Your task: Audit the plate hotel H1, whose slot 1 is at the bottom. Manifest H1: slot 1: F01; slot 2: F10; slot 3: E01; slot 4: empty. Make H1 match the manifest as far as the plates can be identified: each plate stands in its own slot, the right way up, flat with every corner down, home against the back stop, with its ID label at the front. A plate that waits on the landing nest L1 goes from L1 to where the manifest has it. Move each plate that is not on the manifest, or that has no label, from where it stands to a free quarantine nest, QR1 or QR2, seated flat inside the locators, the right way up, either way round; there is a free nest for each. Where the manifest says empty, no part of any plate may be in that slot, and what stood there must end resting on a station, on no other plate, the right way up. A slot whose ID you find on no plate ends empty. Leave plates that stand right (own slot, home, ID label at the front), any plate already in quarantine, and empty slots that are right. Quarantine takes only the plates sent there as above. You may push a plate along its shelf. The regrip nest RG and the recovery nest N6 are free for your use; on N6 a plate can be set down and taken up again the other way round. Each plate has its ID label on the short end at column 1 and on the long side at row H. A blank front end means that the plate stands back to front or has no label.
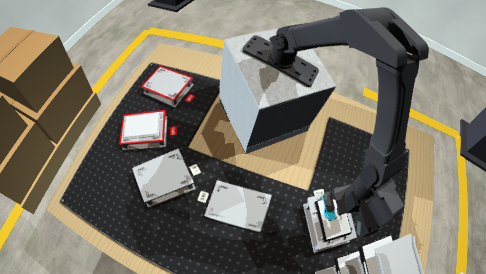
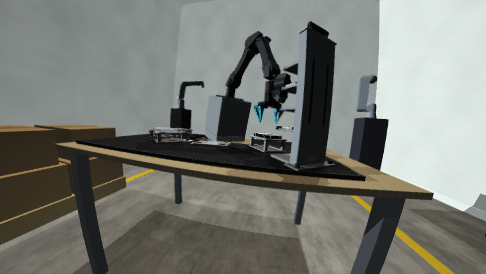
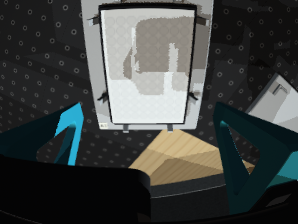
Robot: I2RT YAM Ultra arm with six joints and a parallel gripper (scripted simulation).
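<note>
The grey regrip nest is 80 mm below my hand. Also, from my hand: plate hotel H1: 200 mm ahead, 170 mm to the left, 70 mm above; then H1 tag: 40 mm ahead, 160 mm to the left, 140 mm below; then RG tag: 80 mm behind, 70 mm to the right, 140 mm below.
</note>
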